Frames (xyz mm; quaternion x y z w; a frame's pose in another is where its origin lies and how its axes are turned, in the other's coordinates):
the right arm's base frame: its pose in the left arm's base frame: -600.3 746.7 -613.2 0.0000 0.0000 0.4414 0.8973
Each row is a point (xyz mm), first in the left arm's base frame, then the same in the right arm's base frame.
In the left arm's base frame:
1: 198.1 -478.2 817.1
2: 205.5 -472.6 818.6
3: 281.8 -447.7 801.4
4: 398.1 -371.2 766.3
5: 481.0 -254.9 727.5
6: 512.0 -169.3 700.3
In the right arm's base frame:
1: -483.0 -1380.0 1430.3
2: -474.1 -1382.5 1431.8
3: -407.8 -1427.7 1414.6
4: -276.2 -1473.2 1379.5
5: -133.5 -1467.9 1340.7
6: -46.7 -1440.2 1313.5

